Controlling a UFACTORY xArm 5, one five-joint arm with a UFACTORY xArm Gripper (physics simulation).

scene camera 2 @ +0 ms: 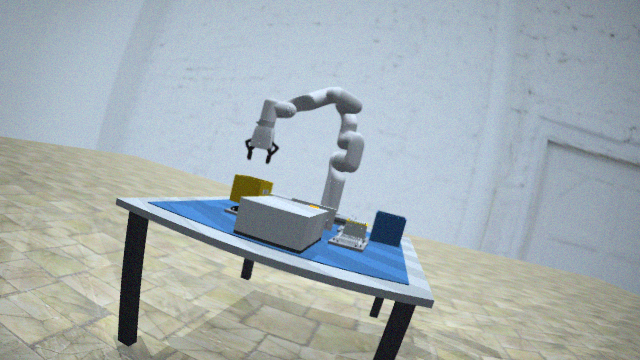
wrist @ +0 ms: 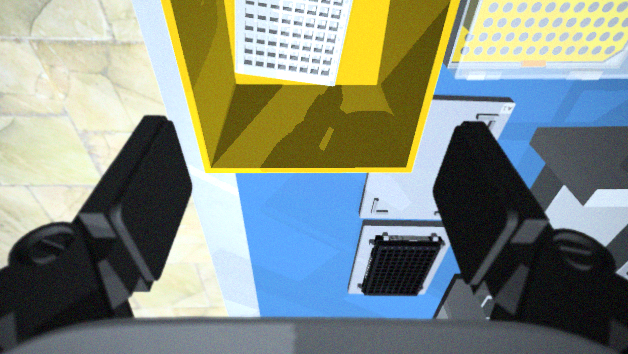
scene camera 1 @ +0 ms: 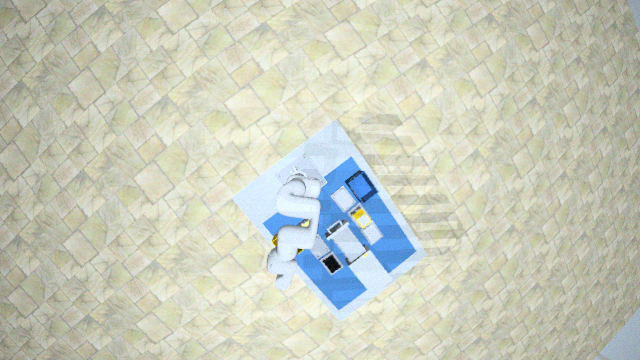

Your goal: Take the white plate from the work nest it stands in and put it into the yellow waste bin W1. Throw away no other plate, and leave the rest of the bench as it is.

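Places are measured from the arm's base along level axes (x ahead, y left, z up), in metres.
Where they show: gripper, fingertip midpoint: [scene camera 2: 257, 161] [wrist: 314, 155].
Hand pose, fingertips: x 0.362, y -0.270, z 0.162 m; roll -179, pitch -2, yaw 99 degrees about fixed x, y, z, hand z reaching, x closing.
Observation:
Things, the pixels of their top centre, and the offset from my fingertips. "spot": a spot on its surface instead.
- white plate, surface spot: [wrist: 290, 40] spot: dy -0.008, dx +0.030, dz -0.180 m
- yellow waste bin, middle of its top: [wrist: 311, 29] [scene camera 2: 254, 178] [scene camera 1: 287, 246] dy -0.001, dx -0.014, dz -0.078 m
- pale nest marked A1, surface spot: [wrist: 390, 192] spot: dy +0.126, dx +0.182, dz -0.186 m
- black plate, middle of its top: [wrist: 399, 273] [scene camera 1: 332, 264] dy +0.181, dx +0.316, dz -0.172 m
- white-yellow labware stack, middle of its top: [scene camera 2: 358, 220] [scene camera 1: 362, 218] dy +0.534, dx +0.088, dz -0.121 m
- blue bin, middle of its top: [scene camera 2: 391, 215] [scene camera 1: 363, 187] dy +0.630, dx -0.116, dz -0.078 m
The white plate [wrist: 290, 40], a grid of square wells, lies inside the yellow waste bin [wrist: 310, 170] [scene camera 2: 245, 187] [scene camera 1: 275, 241], on its floor; its upper end is cut off by the edge of the wrist view. The plate does not show in the scene camera views. My gripper [wrist: 314, 155] [scene camera 2: 259, 160] is open and empty, its black fingers wide apart, and it hangs above the bin, apart from it. In scene camera 1 the arm covers much of the bin. A pale nest marked A1 [wrist: 390, 192] beside the bin bears no plate in the part that shows.
A black plate [wrist: 402, 265] [scene camera 1: 331, 263] sits in the neighbouring nest. A yellow perforated rack [wrist: 545, 30] in a clear box stands right of the bin. A large grey box [scene camera 2: 280, 220] [scene camera 1: 348, 242], a white-yellow labware stack [scene camera 2: 355, 229] and a blue bin [scene camera 2: 388, 229] stand farther off.

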